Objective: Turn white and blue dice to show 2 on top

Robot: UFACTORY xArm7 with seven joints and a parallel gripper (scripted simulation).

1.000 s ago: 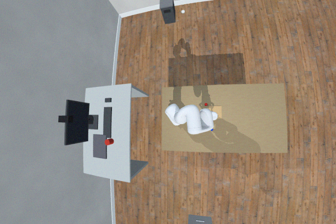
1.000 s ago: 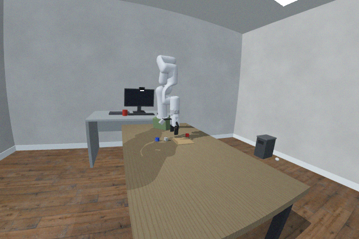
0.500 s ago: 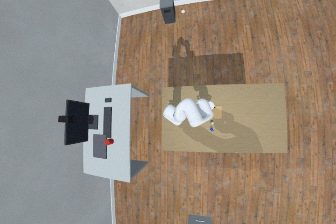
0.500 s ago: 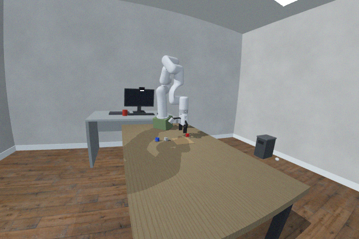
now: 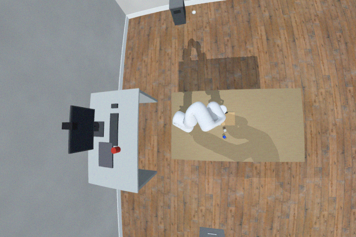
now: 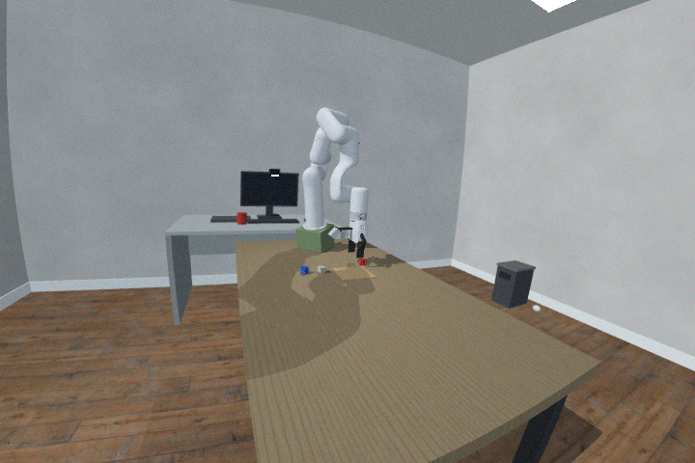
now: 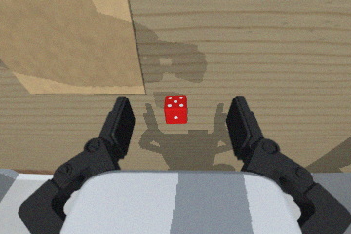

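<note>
Now: hand 40 mm to the right of the red die and 40 mm above it. From my hand the other things lie so: white die 80 mm ahead, 170 mm to the right, 40 mm below; then tan mat 110 mm ahead, 40 mm to the right, 50 mm below; then blue die 80 mm ahead, 240 mm to the right, 40 mm below.
</note>
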